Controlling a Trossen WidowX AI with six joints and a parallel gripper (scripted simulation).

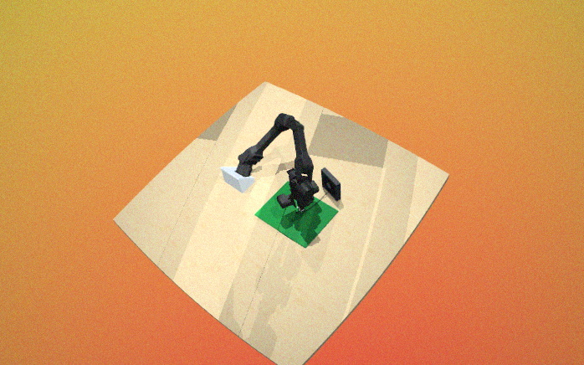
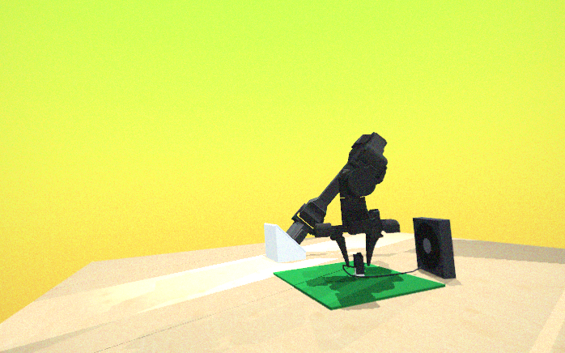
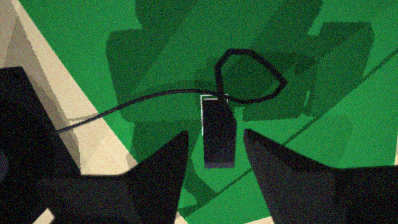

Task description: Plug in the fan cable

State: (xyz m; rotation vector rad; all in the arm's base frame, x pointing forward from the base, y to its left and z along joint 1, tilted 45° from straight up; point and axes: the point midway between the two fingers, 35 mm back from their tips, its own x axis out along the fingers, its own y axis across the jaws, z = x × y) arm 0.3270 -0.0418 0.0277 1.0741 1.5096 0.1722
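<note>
The dark fan plug lies 1 cm ahead of my gripper tip and 1 cm above it. The rest, counted from my gripper tip: green board 4 cm to the right, 4 cm below; then black fan 13 cm to the left, 8 cm ahead, 4 cm above; then white four-pin header 2 cm below, 1 cm ahead.
</note>
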